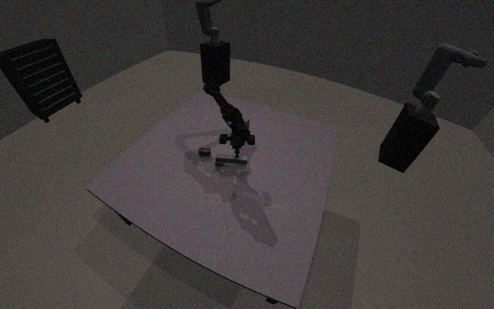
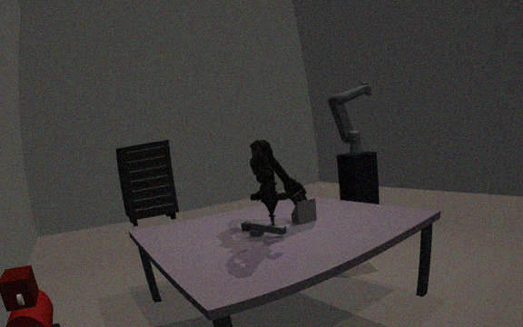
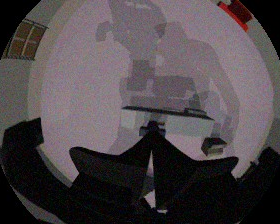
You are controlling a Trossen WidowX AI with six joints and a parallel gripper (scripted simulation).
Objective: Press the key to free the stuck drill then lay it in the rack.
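Now: gripper tip 30 mm above the key. Also, from my gripper tip: grey block 80 mm below, 40 mm to the right, 20 mm ahead; grey rack 220 mm to the right, 90 mm below, 40 mm ahead; yellow drill 70 mm below, 50 mm to the right, 30 mm ahead.
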